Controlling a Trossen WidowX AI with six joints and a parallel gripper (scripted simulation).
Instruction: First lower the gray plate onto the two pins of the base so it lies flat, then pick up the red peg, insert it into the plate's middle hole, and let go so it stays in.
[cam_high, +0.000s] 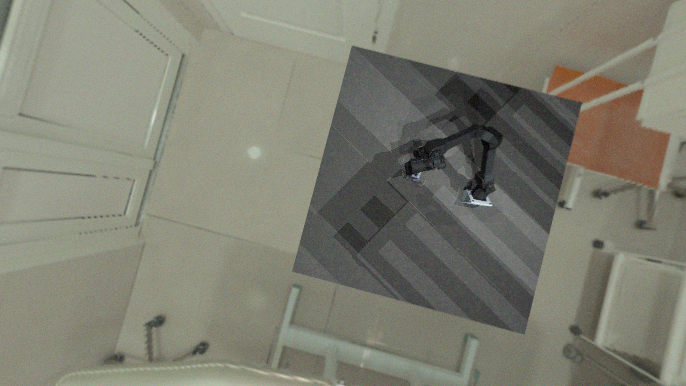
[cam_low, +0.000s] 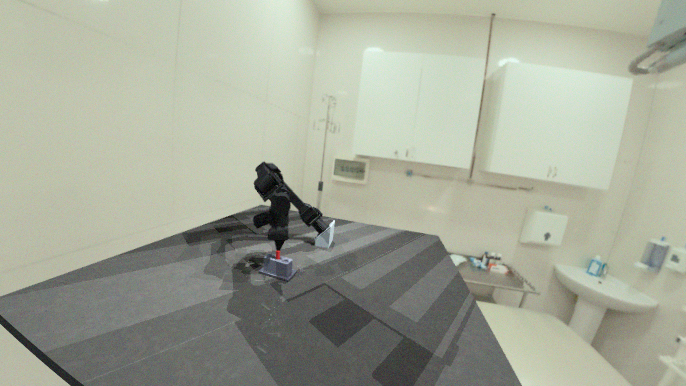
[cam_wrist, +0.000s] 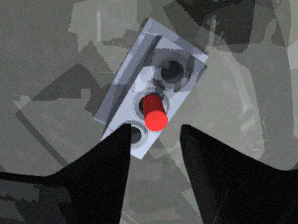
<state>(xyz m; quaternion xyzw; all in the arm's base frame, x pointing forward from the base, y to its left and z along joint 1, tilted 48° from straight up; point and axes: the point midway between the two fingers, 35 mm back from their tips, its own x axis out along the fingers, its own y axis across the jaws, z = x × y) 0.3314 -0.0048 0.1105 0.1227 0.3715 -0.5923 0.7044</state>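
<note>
My gripper tip is 50 mm above the red peg. Round my gripper tip: base (90 mm below); gray plate (50 mm below).
</note>
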